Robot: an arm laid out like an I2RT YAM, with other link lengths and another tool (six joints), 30 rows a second.
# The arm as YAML. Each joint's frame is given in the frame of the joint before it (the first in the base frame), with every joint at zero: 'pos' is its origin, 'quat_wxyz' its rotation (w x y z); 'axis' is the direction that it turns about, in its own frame. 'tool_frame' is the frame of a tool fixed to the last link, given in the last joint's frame.
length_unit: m
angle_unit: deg
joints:
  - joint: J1
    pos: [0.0, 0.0, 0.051]
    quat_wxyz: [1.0, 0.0, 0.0, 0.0]
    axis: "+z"
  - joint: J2
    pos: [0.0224, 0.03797, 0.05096]
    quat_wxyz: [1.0, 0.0, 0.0, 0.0]
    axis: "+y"
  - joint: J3
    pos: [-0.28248, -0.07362, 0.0]
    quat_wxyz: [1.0, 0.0, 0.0, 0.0]
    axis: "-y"
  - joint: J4
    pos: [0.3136, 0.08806, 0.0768]
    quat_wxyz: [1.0, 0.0, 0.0, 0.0]
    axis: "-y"
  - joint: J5
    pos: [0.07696, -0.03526, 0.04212]
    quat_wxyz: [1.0, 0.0, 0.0, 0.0]
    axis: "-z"
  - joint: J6
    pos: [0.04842, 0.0, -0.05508]
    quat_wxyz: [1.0, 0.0, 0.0, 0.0]
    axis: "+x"
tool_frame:
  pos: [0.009, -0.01, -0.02]
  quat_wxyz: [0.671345, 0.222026, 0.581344, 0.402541]
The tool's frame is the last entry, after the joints.
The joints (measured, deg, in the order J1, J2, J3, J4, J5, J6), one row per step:
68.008, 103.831, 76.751, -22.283, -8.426, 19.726
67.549, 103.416, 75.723, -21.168, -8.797, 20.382
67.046, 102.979, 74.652, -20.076, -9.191, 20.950
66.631, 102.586, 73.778, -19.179, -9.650, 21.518
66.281, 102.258, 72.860, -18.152, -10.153, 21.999
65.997, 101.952, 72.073, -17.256, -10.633, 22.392
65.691, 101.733, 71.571, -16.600, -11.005, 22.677
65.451, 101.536, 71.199, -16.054, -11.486, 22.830
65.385, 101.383, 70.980, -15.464, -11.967, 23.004
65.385, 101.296, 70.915, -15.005, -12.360, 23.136
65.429, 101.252, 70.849, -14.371, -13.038, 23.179
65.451, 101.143, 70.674, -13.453, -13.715, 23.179
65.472, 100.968, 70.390, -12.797, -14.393, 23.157
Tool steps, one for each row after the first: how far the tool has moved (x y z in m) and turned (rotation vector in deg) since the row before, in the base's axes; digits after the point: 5 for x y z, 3 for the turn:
0.00226, -0.00265, -0.00230, 0.640, 0.500, -0.706
0.00247, -0.00303, -0.00243, 0.598, 0.472, -0.664
0.00182, -0.00251, -0.00168, 0.578, 0.531, -0.527
0.00136, -0.00217, -0.00231, 0.601, 0.492, -0.363
0.00098, -0.00183, -0.00176, 0.563, 0.423, -0.243
0.00153, -0.00138, -0.00083, 0.481, 0.292, -0.257
0.00108, -0.00093, -0.00026, 0.498, 0.271, -0.018
0.00008, 0.00020, 0.00048, 0.638, 0.219, 0.145
-0.00016, 0.00069, 0.00083, 0.567, 0.149, 0.183
-0.00056, 0.00125, 0.00076, 0.760, 0.213, 0.493
-0.00034, 0.00127, 0.00090, 0.972, 0.076, 0.506
-0.00076, 0.00032, 0.00037, 0.690, 0.182, 0.526

